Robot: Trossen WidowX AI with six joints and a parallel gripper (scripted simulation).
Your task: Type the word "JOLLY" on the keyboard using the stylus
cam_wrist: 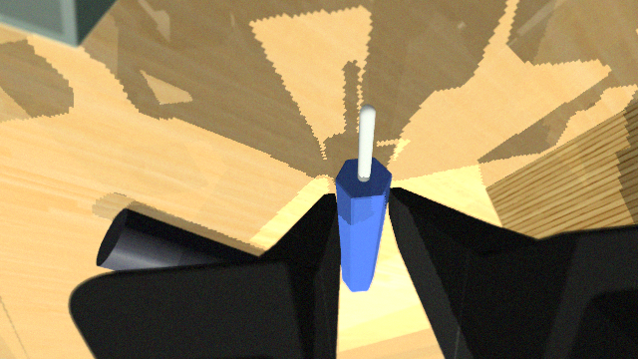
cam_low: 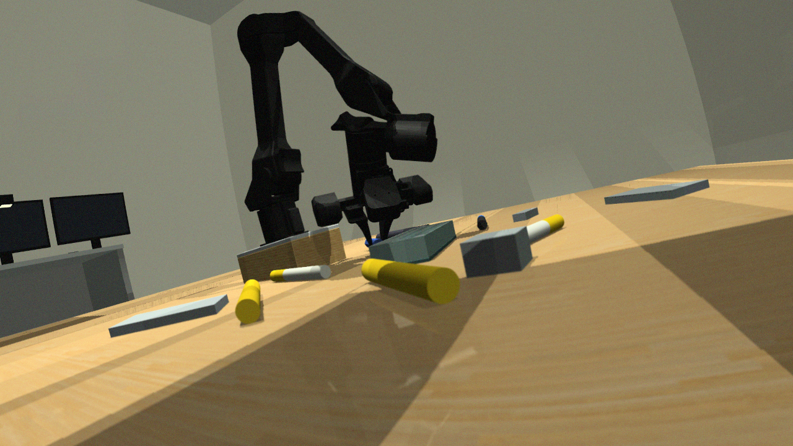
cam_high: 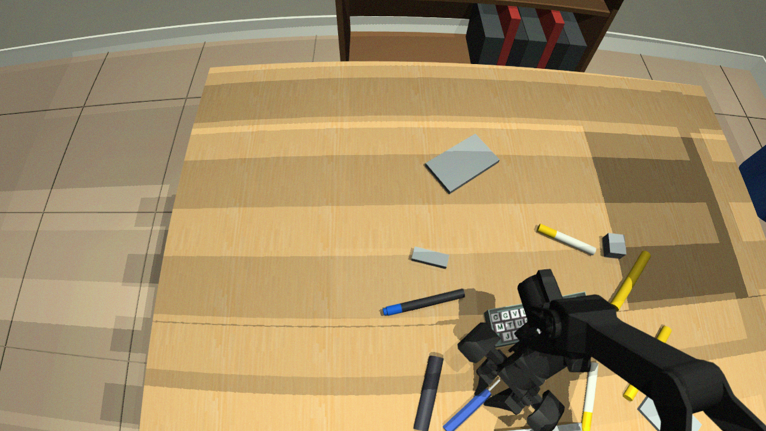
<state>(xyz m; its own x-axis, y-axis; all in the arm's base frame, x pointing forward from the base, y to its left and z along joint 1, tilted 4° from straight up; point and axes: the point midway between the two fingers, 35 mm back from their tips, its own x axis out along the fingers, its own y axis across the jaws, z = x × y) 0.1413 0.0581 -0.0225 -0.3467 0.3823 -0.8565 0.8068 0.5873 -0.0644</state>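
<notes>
My gripper tip is right at the stylus. From my gripper tip the other things lie so: blue-capped pen (16 cm ahead, 10 cm to the left); then dark cylinder (2 cm ahead, 8 cm to the left); then stylus tip (2 cm ahead, 3 cm to the right).
</notes>
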